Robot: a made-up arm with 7 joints.
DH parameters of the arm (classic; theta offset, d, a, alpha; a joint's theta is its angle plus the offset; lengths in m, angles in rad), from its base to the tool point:
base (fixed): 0 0.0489 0 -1.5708
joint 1: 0 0.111 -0.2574 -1.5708
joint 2: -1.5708 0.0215 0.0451 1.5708
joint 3: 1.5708 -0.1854 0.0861 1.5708
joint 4: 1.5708 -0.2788 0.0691 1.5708
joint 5: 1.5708 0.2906 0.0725 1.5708
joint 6: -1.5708 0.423 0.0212 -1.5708
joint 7: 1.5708 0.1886 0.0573 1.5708
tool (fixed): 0 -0.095 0 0
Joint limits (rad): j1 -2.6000..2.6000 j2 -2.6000..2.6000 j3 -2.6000..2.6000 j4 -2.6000..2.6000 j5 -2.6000..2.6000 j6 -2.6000..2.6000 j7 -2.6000..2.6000
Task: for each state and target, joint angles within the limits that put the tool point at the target. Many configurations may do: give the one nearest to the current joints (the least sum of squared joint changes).
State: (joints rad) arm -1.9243 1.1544 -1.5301 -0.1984 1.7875 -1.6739 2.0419
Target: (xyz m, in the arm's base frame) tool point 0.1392 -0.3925 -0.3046
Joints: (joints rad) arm -2.1032 1.8473 -1.6425 -0.5964 2.2539 -1.5005 1.9533
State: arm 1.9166 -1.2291 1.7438 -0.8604 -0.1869 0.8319 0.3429
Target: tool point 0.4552 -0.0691 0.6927
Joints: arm 0.9757 -1.0158 2.5125 -0.2547 -0.4576 0.8829 0.4013
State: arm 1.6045 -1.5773 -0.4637 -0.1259 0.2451 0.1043 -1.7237
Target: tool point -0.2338 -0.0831 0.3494
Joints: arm 1.5404 -1.7648 -0.1372 0.0837 0.2001 -0.2709 -1.7274
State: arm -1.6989 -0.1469 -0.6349 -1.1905 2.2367 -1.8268 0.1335
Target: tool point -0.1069 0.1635 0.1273
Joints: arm -1.7951 -0.2924 -0.4683 -1.2446 2.2155 -1.7359 0.2964
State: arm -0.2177 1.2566 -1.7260 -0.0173 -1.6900 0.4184 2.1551
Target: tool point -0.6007 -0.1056 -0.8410
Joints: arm 0.1240 1.4784 -0.7828 -0.2452 -1.9859 0.5015 2.1206
